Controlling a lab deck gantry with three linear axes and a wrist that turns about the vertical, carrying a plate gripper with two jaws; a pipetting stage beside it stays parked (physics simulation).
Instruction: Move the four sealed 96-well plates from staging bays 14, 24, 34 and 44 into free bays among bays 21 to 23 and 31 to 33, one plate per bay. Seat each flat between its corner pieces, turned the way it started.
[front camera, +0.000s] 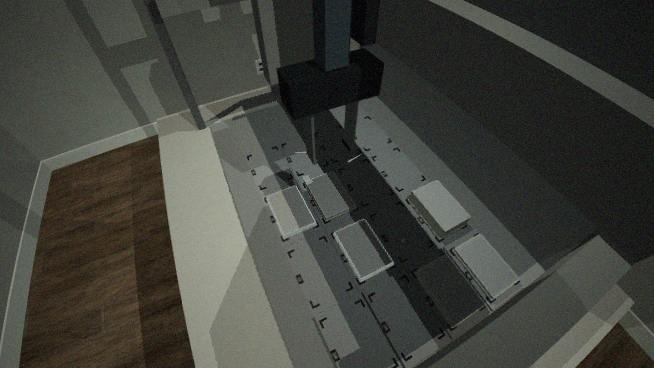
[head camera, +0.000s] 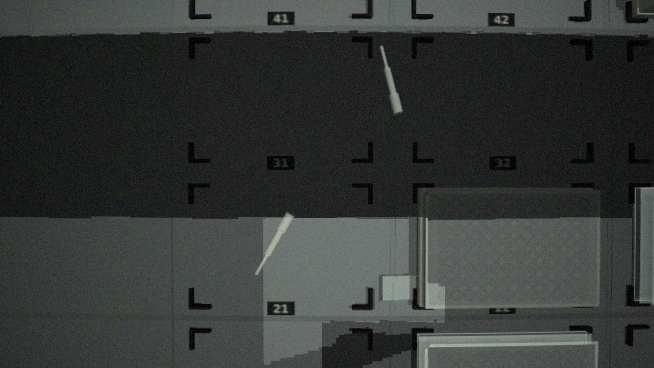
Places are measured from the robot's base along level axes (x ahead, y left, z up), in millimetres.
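Pixels of known places: gripper, fingertip midpoint: (front camera: 330, 152); robot's base, origin of the base link: (front camera: 248, 157).
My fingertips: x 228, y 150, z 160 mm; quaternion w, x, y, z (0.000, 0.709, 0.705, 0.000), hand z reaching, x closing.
Observation:
For each thing: its top centre in the pictures, then the offset to it from my fingertips.
- clear sealed plate, middle of its top: (head camera: 514, 249) (front camera: 329, 193) dy +0, dx +0, dz -146 mm
- dark shaded plate, middle of its top: (front camera: 450, 287) dy +107, dx +328, dz -131 mm
- taller pale plate, middle of its top: (front camera: 441, 203) dy +214, dx +164, dz -118 mm
- small white block, middle of its top: (head camera: 399, 288) dy -30, dx -77, dz -158 mm
My gripper (front camera: 333, 152) is open and empty, raised above the deck near bays 21 and 22; it does not show in the head view. A clear sealed plate (front camera: 327, 196) (head camera: 515, 265) lies flat in bay 22, its long side along the row. Another clear plate (front camera: 363, 250) (head camera: 645, 245) lies in bay 23, cut off in the head view. A dark shaded plate (front camera: 450, 290) lies in bay 34. A pale plate (front camera: 485, 265) lies in bay 44. Bays 14 and 24 hold no plate. Bays 21, 31 and 32 show their corner pieces and no plate.
A clear plate (front camera: 291, 211) (head camera: 515, 357) lies in bay 12. A taller pale plate (front camera: 442, 205) stands in bay 43. Loose tips (head camera: 275, 243) (head camera: 391, 80) lie in bay 21 and between bays 31 and 32. A small white block (head camera: 397, 287) sits close beside the bay 22 plate.

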